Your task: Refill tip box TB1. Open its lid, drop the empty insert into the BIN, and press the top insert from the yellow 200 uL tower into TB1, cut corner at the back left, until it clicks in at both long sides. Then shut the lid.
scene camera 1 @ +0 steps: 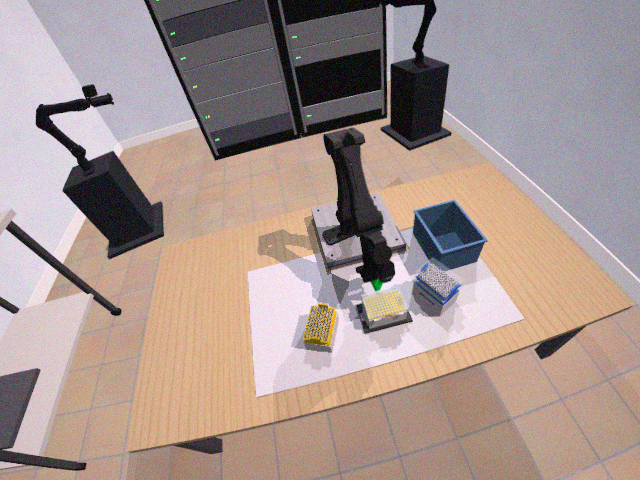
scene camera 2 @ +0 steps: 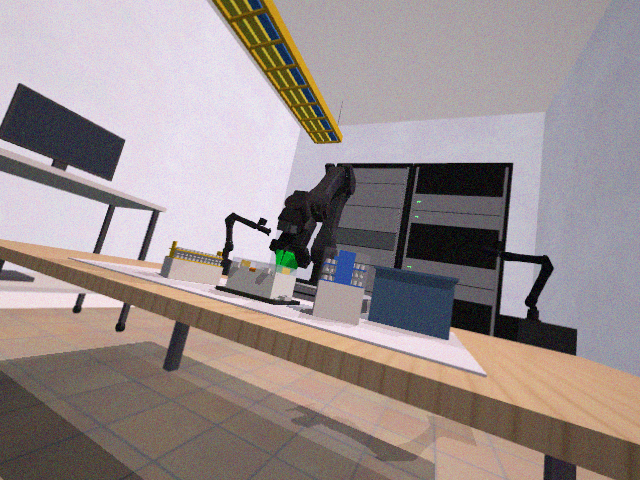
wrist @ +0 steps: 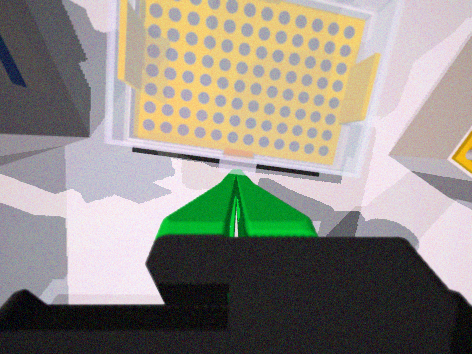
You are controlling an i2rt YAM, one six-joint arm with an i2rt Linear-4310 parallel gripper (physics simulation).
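Tip box TB1 (scene camera 1: pixel 383 307) (scene camera 2: pixel 253 281) sits in a dark holder. Its clear lid (scene camera 2: pixel 258 264) (wrist: pixel 114 131) covers the yellow empty insert (wrist: pixel 240 86); whether the lid is slightly raised I cannot tell. My gripper (scene camera 1: pixel 377 287) (scene camera 2: pixel 285 267) (wrist: pixel 236 177) is shut and empty. Its green fingertips are at the lid's tab, midway along the box side nearest the arm; contact is unclear. The yellow 200 uL tower (scene camera 1: pixel 319 325) (scene camera 2: pixel 192 268), filled with tips, stands left of TB1 in scene camera 1; its corner (wrist: pixel 464 154) shows in the wrist view. The blue BIN (scene camera 1: pixel 449 235) (scene camera 2: pixel 410 304) stands at back right.
A blue tip tower (scene camera 1: pixel 437 285) (scene camera 2: pixel 338 302) stands between TB1 and the bin; part of it shows at the wrist view's left. A white mat (scene camera 1: pixel 279 366) (scene camera 2: pixel 423 351) lies under the boxes on the wooden table (scene camera 1: pixel 196 335). The arm's base plate (scene camera 1: pixel 395 240) is behind TB1.
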